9 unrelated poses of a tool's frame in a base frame.
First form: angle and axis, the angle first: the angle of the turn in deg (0 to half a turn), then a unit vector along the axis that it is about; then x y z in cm.
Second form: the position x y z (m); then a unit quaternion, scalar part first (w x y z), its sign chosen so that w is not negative. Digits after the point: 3 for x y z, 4 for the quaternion.
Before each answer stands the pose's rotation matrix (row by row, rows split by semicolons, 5 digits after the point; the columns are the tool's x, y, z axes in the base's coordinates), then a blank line. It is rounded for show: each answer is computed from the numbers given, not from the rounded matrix.
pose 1, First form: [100.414 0.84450 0.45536 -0.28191 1.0 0.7 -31.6]
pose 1, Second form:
0.66133 0.73133 0.16675; 0.17679 0.06407 -0.98216; -0.72896 0.67901 -0.08692

[0.010 0.007 -0.316 0.6400 0.6489 0.3499 -0.2166]
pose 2, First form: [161.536 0.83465 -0.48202 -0.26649 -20.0 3.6 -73.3]
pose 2, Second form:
0.40890 -0.69953 -0.58606; -0.86832 -0.49580 -0.01405; -0.28074 0.51464 -0.81014

[-0.200 0.036 -0.733 0.1604 0.8238 -0.4758 -0.2630]
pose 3, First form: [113.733 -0.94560 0.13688 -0.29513 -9.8 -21.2 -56.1]
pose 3, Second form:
0.85156 0.08864 0.51670; -0.45170 -0.37620 0.80898; 0.26609 -0.92229 -0.28032

[-0.098 -0.212 -0.561 0.5466 -0.7918 0.1146 -0.2471]
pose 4, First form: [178.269 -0.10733 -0.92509 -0.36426 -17.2 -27.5 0.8]
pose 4, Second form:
-0.97651 0.20954 0.05023; 0.18753 0.71165 0.67704; 0.10612 0.67055 -0.73423

[-0.172 -0.275 0.008 0.0151 -0.1073 -0.9250 -0.3642]
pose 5, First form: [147.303 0.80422 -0.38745 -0.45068 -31.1 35.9 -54.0]
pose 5, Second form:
0.34951 -0.33036 -0.87676; -0.81727 -0.56509 -0.11287; -0.45816 0.75600 -0.46750

[-0.311 0.359 -0.540 0.2815 0.7717 -0.3718 -0.4325]
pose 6, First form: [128.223 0.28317 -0.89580 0.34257 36.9 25.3 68.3]
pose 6, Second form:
-0.48893 -0.67974 -0.54672; -0.14149 0.68024 -0.71921; 0.86077 -0.27428 -0.42876

[0.369 0.253 0.683 0.4366 0.2548 -0.8059 0.3082]
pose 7, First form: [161.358 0.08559 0.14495 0.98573 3.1 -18.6 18.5]
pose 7, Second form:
-0.93327 -0.29093 0.21064; 0.33925 -0.90662 0.25091; 0.11798 0.30563 0.94481

[0.031 -0.186 0.185 0.1620 0.0845 0.1430 0.9727]
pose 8, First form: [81.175 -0.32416 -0.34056 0.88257 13.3 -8.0 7.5]
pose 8, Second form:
0.24238 -0.77867 -0.57873; 0.96559 0.25161 0.06587; 0.09433 -0.57478 0.81285

[0.133 -0.080 0.075 0.7594 -0.2109 -0.2216 0.5742]
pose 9, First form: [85.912 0.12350 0.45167 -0.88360 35.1 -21.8 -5.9]
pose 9, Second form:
0.08545 0.93315 0.34917; -0.82954 0.26075 -0.49383; -0.55186 -0.24746 0.79637

[0.351 -0.218 -0.059 0.7319 0.0842 0.3078 -0.6021]
